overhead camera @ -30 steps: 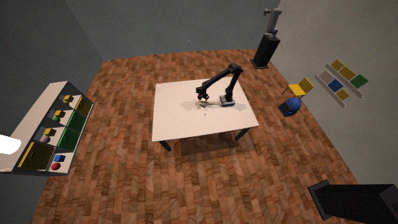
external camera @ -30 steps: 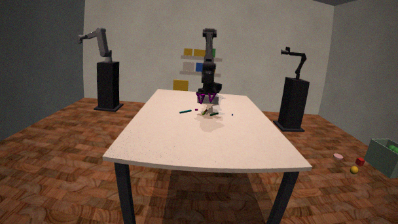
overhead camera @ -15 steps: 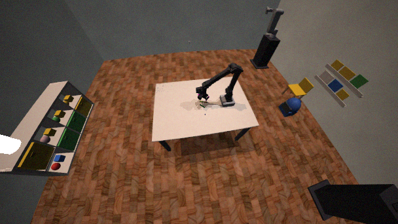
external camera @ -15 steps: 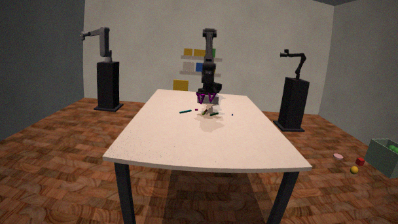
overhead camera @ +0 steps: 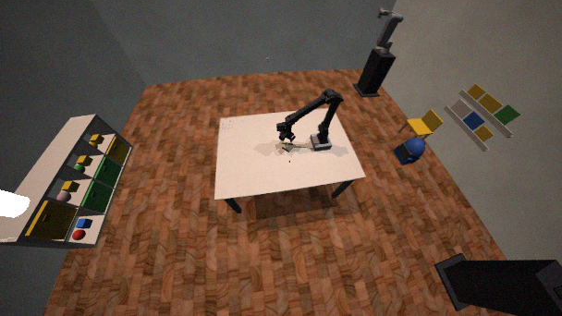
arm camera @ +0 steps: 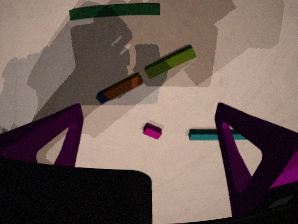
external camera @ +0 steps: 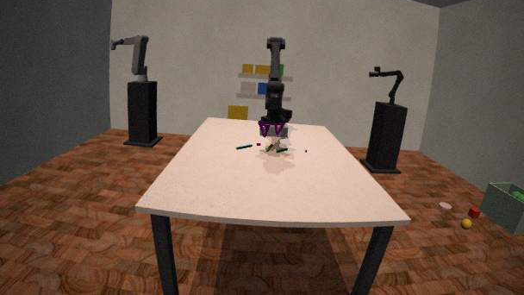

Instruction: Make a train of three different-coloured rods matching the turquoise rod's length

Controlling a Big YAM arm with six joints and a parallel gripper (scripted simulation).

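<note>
Right now my hand is 80 mm above the lime rod, 20 mm short of it and 10 mm to the left of it. Also, from my hand: magenta rod 80 mm below, 60 mm to the right, 50 mm behind; then orange rod 80 mm below, 30 mm behind, 10 mm to the left; then green rod 80 mm below, 60 mm to the left, 20 mm ahead.
</note>
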